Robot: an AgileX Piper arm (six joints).
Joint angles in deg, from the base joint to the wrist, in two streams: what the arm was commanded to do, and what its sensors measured. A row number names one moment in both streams.
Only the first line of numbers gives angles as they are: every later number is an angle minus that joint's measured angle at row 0.
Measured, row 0:
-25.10, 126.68, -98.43, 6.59, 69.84, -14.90
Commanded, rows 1 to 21:
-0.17, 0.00, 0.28, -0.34, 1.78, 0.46
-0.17, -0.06, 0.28, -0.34, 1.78, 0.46
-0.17, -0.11, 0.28, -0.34, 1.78, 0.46
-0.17, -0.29, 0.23, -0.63, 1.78, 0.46
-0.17, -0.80, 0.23, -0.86, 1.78, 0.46
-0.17, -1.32, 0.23, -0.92, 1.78, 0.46
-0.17, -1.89, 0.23, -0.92, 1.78, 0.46
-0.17, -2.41, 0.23, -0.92, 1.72, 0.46
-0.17, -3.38, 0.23, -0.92, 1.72, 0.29
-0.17, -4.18, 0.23, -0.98, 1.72, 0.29
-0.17, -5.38, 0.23, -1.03, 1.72, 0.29
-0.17, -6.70, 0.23, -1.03, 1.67, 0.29
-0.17, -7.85, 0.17, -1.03, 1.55, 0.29
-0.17, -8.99, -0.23, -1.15, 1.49, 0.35
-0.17, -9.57, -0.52, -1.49, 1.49, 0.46
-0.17, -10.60, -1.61, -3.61, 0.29, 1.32
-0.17, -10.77, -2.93, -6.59, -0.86, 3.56
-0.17, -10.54, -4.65, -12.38, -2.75, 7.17
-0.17, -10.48, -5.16, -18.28, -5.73, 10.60
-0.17, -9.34, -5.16, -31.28, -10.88, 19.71
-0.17, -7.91, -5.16, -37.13, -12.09, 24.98
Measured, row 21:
0.00, -9.45, -4.99, -28.53, -9.56, 18.05
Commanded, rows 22 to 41:
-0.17, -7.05, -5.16, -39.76, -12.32, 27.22
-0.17, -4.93, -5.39, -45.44, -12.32, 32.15
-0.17, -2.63, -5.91, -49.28, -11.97, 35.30
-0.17, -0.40, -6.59, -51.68, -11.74, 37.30
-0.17, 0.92, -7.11, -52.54, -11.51, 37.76
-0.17, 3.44, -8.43, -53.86, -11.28, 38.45
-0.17, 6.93, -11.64, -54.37, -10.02, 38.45
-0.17, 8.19, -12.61, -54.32, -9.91, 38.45
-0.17, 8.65, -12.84, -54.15, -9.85, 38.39
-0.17, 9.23, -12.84, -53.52, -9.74, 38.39
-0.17, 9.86, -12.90, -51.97, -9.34, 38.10
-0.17, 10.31, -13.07, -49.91, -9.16, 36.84
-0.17, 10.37, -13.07, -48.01, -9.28, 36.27
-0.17, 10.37, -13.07, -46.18, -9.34, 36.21
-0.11, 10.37, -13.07, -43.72, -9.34, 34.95
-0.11, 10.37, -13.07, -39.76, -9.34, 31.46
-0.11, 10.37, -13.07, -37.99, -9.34, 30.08
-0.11, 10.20, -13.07, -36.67, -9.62, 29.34
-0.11, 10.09, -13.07, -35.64, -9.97, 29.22
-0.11, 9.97, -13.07, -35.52, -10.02, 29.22
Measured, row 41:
0.00, 10.43, -12.72, -35.81, -9.79, 29.85
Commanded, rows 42 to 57:
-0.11, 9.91, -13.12, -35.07, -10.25, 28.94
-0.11, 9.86, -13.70, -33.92, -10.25, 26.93
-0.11, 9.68, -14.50, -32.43, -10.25, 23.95
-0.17, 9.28, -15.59, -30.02, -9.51, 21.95
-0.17, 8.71, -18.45, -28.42, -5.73, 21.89
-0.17, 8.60, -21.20, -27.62, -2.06, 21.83
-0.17, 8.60, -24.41, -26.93, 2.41, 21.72
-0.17, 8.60, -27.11, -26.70, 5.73, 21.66
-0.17, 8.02, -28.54, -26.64, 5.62, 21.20
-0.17, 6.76, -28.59, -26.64, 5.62, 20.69
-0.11, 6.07, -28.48, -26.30, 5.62, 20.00
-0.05, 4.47, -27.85, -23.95, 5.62, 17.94
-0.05, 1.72, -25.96, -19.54, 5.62, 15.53
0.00, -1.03, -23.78, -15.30, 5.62, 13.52
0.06, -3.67, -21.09, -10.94, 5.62, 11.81
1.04, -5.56, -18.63, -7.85, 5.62, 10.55
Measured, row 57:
0.18, -2.86, -21.49, -12.26, -0.34, 12.84
